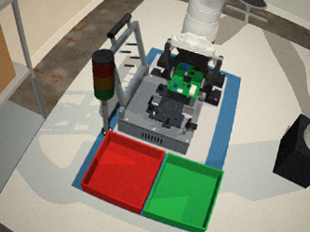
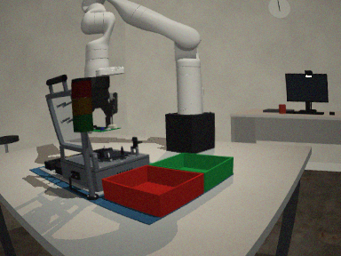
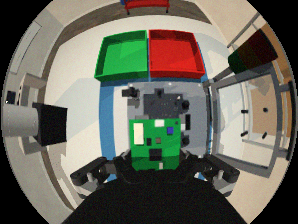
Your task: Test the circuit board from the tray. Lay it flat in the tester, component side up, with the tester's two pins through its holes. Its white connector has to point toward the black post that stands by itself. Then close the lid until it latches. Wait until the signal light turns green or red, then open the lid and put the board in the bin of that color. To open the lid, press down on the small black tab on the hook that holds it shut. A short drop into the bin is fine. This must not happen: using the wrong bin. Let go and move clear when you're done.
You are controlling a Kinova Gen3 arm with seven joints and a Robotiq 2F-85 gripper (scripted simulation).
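The tester lid lies 140 mm ahead of my hand, 60 mm to the left of it and 50 mm above it. Also, from my hand: green circuit board right at my hand; green bin 230 mm to the left, 120 mm below, 110 mm behind; red bin 250 mm to the left, 120 mm below, 30 mm ahead.
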